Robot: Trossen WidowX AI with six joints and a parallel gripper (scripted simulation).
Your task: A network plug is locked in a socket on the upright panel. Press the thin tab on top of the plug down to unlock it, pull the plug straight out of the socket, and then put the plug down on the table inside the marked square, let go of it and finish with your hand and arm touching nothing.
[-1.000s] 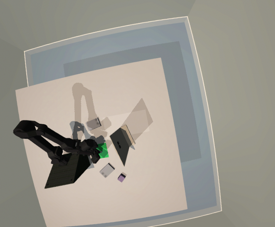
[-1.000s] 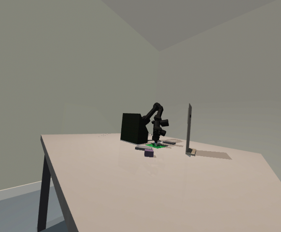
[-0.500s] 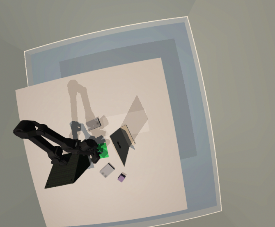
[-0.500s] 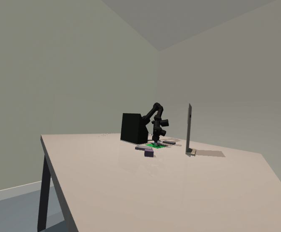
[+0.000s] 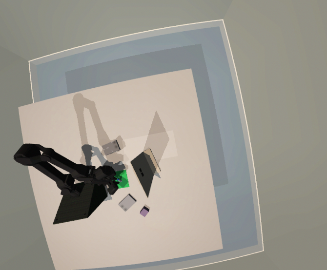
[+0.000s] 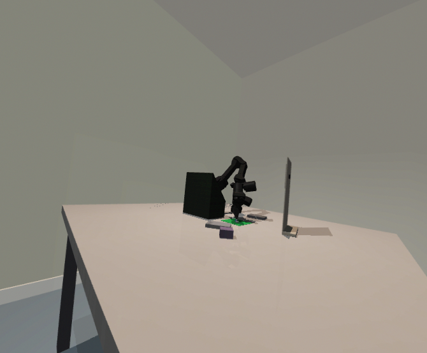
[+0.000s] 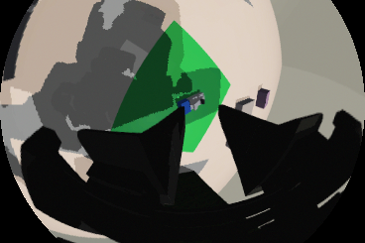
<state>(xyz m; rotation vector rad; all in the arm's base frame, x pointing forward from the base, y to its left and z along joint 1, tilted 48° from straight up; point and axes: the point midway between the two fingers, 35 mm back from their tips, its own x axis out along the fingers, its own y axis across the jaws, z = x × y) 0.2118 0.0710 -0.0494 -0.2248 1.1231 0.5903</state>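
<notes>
The network plug is 20 mm below my gripper tip. The rest, counted from my gripper tip: upright panel: 230 mm ahead, 130 mm above, 80 mm to the left; then green marked square: 20 mm below; then purple cube: 240 mm to the right, 120 mm ahead, 10 mm below.
</notes>
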